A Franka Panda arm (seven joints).
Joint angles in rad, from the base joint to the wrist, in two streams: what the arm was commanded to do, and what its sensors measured. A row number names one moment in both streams.
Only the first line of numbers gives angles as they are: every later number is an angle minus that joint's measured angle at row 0.
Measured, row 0: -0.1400 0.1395 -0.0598 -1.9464 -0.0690 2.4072 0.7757
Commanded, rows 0 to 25: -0.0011 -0.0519 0.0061 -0.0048 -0.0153 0.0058 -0.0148; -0.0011 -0.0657 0.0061 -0.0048 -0.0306 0.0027 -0.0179; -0.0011 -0.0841 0.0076 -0.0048 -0.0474 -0.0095 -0.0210; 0.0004 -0.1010 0.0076 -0.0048 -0.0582 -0.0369 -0.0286; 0.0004 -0.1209 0.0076 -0.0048 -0.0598 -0.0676 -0.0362; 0.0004 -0.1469 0.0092 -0.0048 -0.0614 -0.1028 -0.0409; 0.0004 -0.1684 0.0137 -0.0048 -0.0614 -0.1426 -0.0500; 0.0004 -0.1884 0.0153 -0.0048 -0.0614 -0.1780 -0.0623; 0.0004 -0.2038 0.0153 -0.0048 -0.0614 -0.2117 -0.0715; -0.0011 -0.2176 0.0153 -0.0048 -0.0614 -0.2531 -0.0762; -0.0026 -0.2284 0.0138 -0.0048 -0.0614 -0.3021 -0.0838; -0.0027 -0.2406 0.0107 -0.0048 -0.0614 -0.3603 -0.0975; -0.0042 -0.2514 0.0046 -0.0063 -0.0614 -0.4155 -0.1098; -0.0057 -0.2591 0.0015 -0.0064 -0.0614 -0.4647 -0.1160; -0.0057 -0.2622 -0.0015 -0.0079 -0.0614 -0.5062 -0.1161; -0.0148 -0.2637 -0.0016 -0.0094 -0.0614 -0.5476 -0.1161; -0.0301 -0.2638 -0.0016 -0.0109 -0.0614 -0.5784 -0.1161; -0.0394 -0.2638 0.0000 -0.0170 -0.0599 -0.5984 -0.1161; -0.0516 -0.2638 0.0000 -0.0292 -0.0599 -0.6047 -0.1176; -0.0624 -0.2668 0.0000 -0.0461 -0.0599 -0.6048 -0.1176; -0.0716 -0.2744 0.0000 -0.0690 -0.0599 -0.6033 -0.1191; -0.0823 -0.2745 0.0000 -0.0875 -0.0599 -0.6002 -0.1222; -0.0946 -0.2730 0.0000 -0.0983 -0.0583 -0.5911 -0.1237; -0.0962 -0.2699 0.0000 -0.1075 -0.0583 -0.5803 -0.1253; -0.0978 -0.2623 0.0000 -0.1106 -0.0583 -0.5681 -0.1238; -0.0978 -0.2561 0.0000 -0.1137 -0.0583 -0.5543 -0.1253
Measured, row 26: -0.0868 -0.2497 -0.0085 -0.0857 -0.0469 -0.5874 -0.1148
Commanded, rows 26 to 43: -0.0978 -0.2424 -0.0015 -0.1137 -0.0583 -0.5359 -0.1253; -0.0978 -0.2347 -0.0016 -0.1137 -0.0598 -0.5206 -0.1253; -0.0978 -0.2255 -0.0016 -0.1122 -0.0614 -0.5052 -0.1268; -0.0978 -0.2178 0.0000 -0.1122 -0.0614 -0.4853 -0.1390; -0.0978 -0.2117 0.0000 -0.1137 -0.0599 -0.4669 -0.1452; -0.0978 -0.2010 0.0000 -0.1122 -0.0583 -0.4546 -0.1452; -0.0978 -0.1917 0.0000 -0.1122 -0.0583 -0.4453 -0.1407; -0.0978 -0.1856 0.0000 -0.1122 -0.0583 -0.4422 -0.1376; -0.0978 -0.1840 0.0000 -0.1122 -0.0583 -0.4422 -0.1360; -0.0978 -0.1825 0.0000 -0.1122 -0.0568 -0.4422 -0.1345; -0.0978 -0.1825 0.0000 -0.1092 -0.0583 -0.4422 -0.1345; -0.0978 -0.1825 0.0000 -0.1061 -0.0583 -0.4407 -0.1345; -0.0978 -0.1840 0.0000 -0.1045 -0.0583 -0.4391 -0.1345; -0.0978 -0.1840 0.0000 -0.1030 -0.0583 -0.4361 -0.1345; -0.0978 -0.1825 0.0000 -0.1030 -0.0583 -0.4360 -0.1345; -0.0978 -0.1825 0.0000 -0.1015 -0.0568 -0.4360 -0.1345; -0.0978 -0.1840 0.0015 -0.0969 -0.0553 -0.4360 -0.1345; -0.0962 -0.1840 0.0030 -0.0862 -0.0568 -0.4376 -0.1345
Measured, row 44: -0.0908 -0.1767 -0.0083 -0.1018 -0.0469 -0.4509 -0.1286
